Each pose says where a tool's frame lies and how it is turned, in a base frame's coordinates. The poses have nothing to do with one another.
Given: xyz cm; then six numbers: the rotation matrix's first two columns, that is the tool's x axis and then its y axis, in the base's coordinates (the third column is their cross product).
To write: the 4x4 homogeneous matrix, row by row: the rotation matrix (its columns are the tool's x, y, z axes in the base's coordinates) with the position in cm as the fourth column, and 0 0 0 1 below. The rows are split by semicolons. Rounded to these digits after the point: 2 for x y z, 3 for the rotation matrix.
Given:
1: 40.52 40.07 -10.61 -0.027 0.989 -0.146 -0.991 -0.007 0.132
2: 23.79 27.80 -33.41 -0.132 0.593 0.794 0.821 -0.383 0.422
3: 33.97 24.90 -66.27 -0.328 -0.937 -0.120 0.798 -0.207 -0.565
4: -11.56 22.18 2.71 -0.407 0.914 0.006 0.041 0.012 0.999
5: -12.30 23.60 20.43 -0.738 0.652 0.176 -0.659 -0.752 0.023
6: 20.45 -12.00 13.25 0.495 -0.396 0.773 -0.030 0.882 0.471
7: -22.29 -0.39 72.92 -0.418 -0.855 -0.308 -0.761 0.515 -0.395
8: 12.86 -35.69 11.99 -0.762 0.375 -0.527 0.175 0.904 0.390
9: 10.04 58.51 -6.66 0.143 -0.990 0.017 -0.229 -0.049 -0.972
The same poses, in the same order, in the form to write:
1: -0.027 -0.991 0.130 40.52; 0.989 -0.007 0.148 40.07; -0.146 0.132 0.980 -10.61; 0 0 0 1
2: -0.132 0.821 0.554 23.79; 0.593 -0.383 0.708 27.80; 0.794 0.422 -0.436 -33.41; 0 0 0 1
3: -0.328 0.798 0.505 33.97; -0.937 -0.207 -0.281 24.90; -0.120 -0.565 0.816 -66.27; 0 0 0 1
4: -0.407 0.041 0.913 -11.56; 0.914 0.012 0.407 22.18; 0.006 0.999 -0.042 2.71; 0 0 0 1
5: -0.738 -0.659 0.147 -12.30; 0.652 -0.752 -0.099 23.60; 0.176 0.023 0.985 20.43; 0 0 0 1
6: 0.495 -0.030 -0.868 20.45; -0.396 0.882 -0.256 -12.00; 0.773 0.471 0.425 13.25; 0 0 0 1
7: -0.418 -0.761 0.496 -22.29; -0.855 0.515 0.069 -0.39; -0.308 -0.395 -0.866 72.92; 0 0 0 1
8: -0.762 0.175 0.623 12.86; 0.375 0.904 0.205 -35.69; -0.527 0.390 -0.754 11.99; 0 0 0 1
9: 0.143 -0.229 0.963 10.04; -0.990 -0.049 0.135 58.51; 0.017 -0.972 -0.234 -6.66; 0 0 0 1
